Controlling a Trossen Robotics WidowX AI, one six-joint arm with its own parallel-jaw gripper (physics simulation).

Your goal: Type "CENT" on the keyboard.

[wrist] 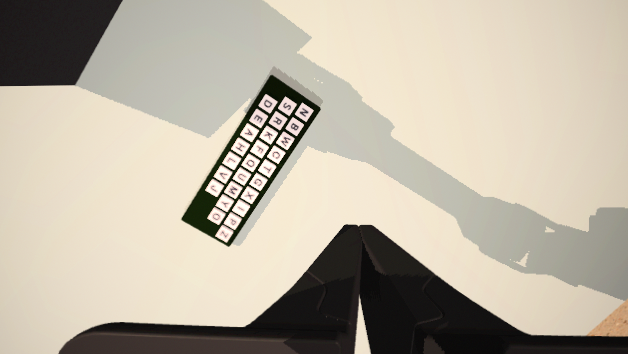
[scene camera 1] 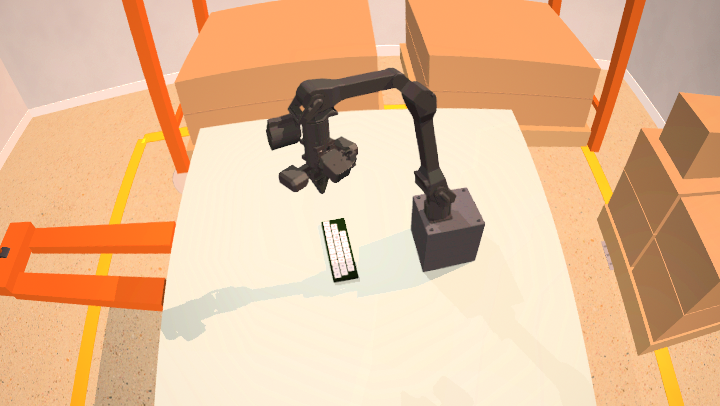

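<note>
The small dark green keyboard with white keys lies flat on the pale table. In the wrist view its letters are readable: the C key, E key, N key and T key. N is at the upper right corner, E near the upper left, C and T along the right-hand row. My gripper is shut with its fingertips together and nothing between them. It hangs above the table, off the keyboard, beyond its far end in the scene view and to its lower right in the wrist view.
The arm's dark base box stands on the table to the right of the keyboard in the scene view. The arm's shadow crosses the keyboard's near end there. Large cartons stand behind the table, and orange forks are at its left.
</note>
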